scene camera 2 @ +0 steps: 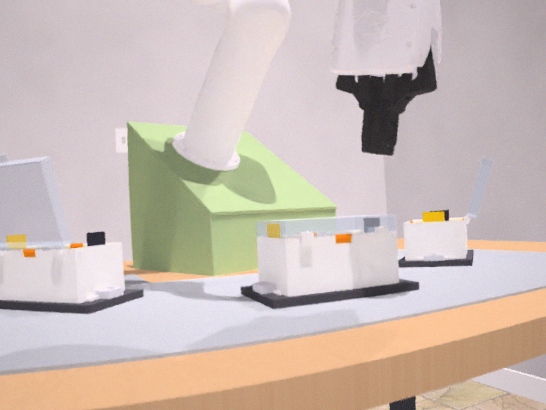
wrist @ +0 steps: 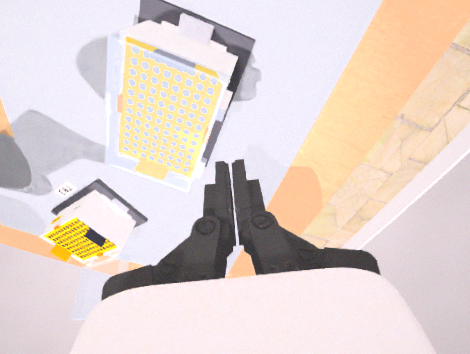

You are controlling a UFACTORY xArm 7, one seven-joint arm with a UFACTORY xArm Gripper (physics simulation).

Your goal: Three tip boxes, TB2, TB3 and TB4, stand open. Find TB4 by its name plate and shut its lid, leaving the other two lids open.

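The middle tip box has its clear lid down over the yellow tip rack, lying about level. Its name plate does not show. A second tip box, at the right in the scene view and lower left in the wrist view, has its lid standing up; the small plate beside it seems to read TB3. The third tip box, at the left in the scene view, has its lid raised. My gripper is shut and empty, above and apart from the boxes.
Each box stands on a dark base on the grey mat. The table's wooden edge runs along the front. The green wedge-shaped arm mount stands behind the boxes.
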